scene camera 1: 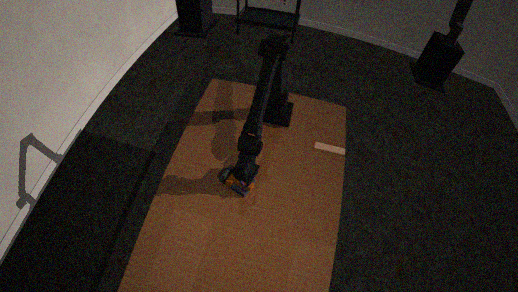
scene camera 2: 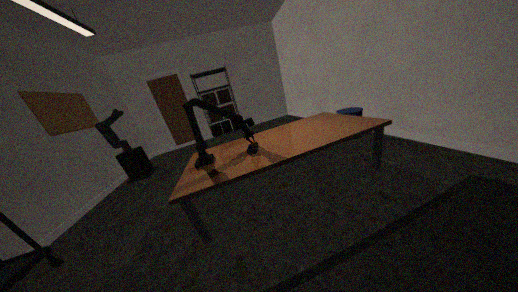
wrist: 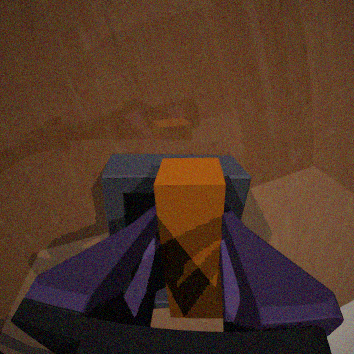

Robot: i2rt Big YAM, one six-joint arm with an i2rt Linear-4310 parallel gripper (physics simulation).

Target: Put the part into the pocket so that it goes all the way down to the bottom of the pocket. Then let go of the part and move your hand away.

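Pixels of known places: gripper, fingertip midpoint: (scene camera 1: 246, 185) (wrist: 191, 211); arm's base, origin of the base link: (scene camera 1: 277, 111) (scene camera 2: 204, 159).
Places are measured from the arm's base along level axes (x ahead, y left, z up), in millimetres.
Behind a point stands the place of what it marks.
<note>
The orange part (wrist: 191, 200) {x 483, y -18, z 39 mm} is a long block that stands between the purple fingers in the wrist view. My gripper (scene camera 1: 242, 184) {x 482, y -37, z 21 mm} (scene camera 2: 252, 142) {x 482, y -37, z 21 mm} (wrist: 191, 211) {x 482, y -37, z 21 mm} is shut on it. The blue-grey block with the pocket (wrist: 114, 192) {x 442, y -19, z 8 mm} is behind and below the part in that view. A dark stretch of the pocket opening shows left of the part; the rest is hidden by the part and the fingers. I cannot tell how far the part's lower end is from the pocket. In the scene views the gripper is low over the table and the part is too small and dark to judge.
The wooden table (scene camera 1: 225, 240) {x 741, y -59, z -28 mm} (scene camera 2: 325, 127) {x 1208, y -125, z -29 mm} carries the arm's base (scene camera 1: 280, 114) {x 37, y 22, z 19 mm} (scene camera 2: 204, 160) {x 9, y -56, z 8 mm}. A pale strip (scene camera 1: 330, 148) lies at the table's edge in scene camera 1. Another dark arm on a pedestal (scene camera 1: 438, 59) (scene camera 2: 134, 162) and a rack stand away from the table.
</note>
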